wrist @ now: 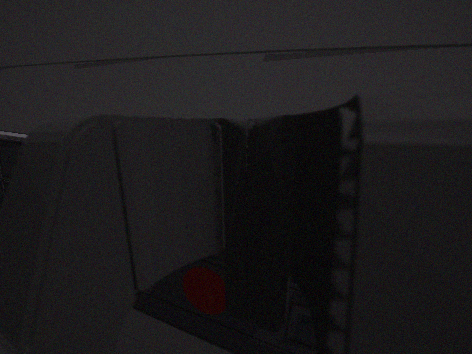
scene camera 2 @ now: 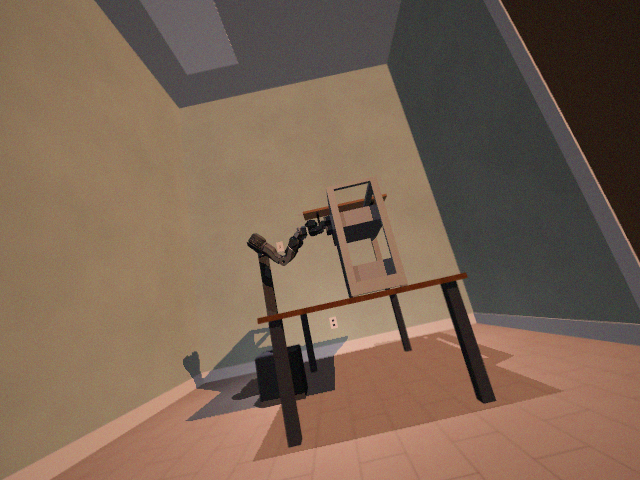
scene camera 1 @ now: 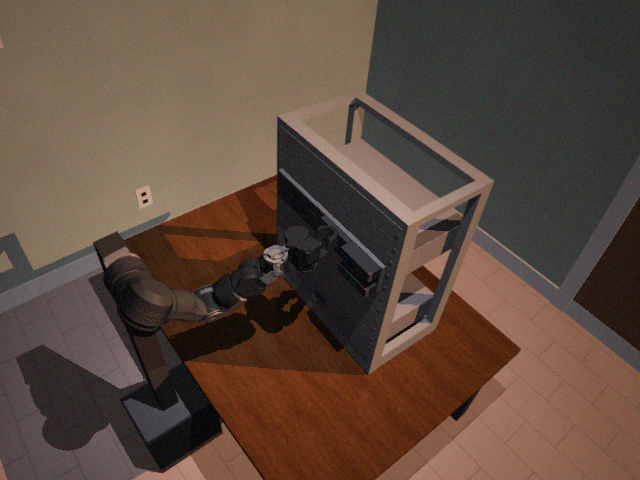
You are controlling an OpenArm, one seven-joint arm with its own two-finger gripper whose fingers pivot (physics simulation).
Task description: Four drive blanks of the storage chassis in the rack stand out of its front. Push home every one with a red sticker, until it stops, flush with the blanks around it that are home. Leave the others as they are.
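The storage chassis (scene camera 1: 310,197) (scene camera 2: 361,230) sits in the upper half of the rack. In scene camera 1, one drive blank (scene camera 1: 361,259) with a small blue mark stands out at the front's right, and another blank (scene camera 1: 356,280) with a green mark stands out below it. In the very dark wrist view, a round red sticker (wrist: 205,290) shows on a dark blank face, just left of the fingertips. My gripper (scene camera 1: 333,237) (scene camera 2: 328,224) (wrist: 265,217) is shut and empty, close against the chassis front, left of those two blanks. Contact cannot be told. The fourth blank is not distinguishable.
The pale rack frame (scene camera 1: 395,294) (scene camera 2: 346,258) stands on the wooden table (scene camera 1: 330,413) (scene camera 2: 320,307). Dark panels cover its front above and below the chassis. The two standing-out blanks form a ledge to the gripper's right. Walls stand behind the table.
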